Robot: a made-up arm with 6 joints.
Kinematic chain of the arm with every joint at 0, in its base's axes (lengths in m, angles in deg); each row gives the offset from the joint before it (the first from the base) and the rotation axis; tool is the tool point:
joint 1: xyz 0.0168 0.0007 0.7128 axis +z
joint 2: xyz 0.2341 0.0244 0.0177 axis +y
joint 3: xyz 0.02 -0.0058 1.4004 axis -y
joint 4: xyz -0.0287 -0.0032 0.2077 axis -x
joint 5: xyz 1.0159 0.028 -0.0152 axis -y
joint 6: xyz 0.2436 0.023 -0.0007 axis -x
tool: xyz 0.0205 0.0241 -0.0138
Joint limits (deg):
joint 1: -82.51..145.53
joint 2: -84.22..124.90
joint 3: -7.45..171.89
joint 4: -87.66..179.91
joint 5: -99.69..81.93
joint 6: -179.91..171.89
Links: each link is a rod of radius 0.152 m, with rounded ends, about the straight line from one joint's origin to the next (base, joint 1, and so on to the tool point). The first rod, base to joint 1, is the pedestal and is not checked.
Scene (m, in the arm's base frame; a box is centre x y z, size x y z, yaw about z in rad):
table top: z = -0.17
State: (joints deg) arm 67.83 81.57 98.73 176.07 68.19 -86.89
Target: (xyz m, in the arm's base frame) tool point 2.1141 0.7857 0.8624
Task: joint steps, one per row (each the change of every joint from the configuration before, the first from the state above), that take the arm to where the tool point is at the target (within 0.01 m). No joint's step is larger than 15 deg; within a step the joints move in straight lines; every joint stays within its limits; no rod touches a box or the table.
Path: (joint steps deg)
1: -9.21 6.26 12.09 0.77 2.75 -0.16
2: -9.20 6.27 12.09 0.77 2.75 -0.16
3: -9.21 6.26 12.09 0.76 2.74 -0.16
4: -9.20 6.27 12.09 0.77 2.75 -0.16
5: -9.21 6.26 12.10 0.77 2.75 -0.16

